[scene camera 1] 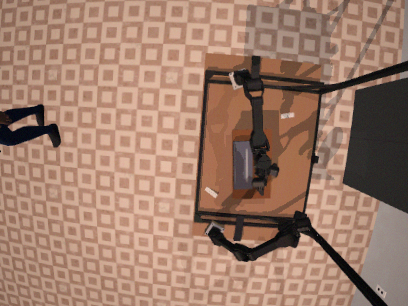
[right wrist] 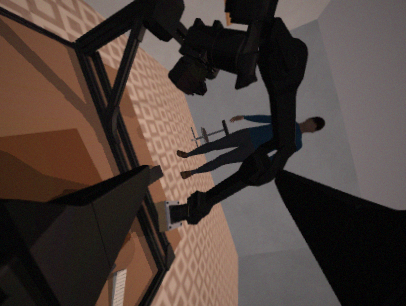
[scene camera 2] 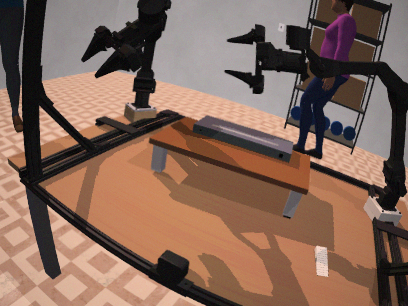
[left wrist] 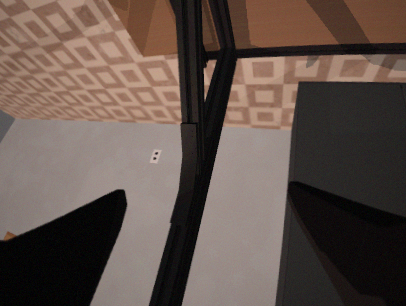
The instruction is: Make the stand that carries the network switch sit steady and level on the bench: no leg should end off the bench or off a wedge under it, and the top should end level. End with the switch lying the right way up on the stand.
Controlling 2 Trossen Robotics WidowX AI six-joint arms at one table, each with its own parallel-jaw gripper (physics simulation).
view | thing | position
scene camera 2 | left gripper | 88,68
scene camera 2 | right gripper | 225,55
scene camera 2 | grey network switch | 229,132
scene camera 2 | brown stand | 294,175
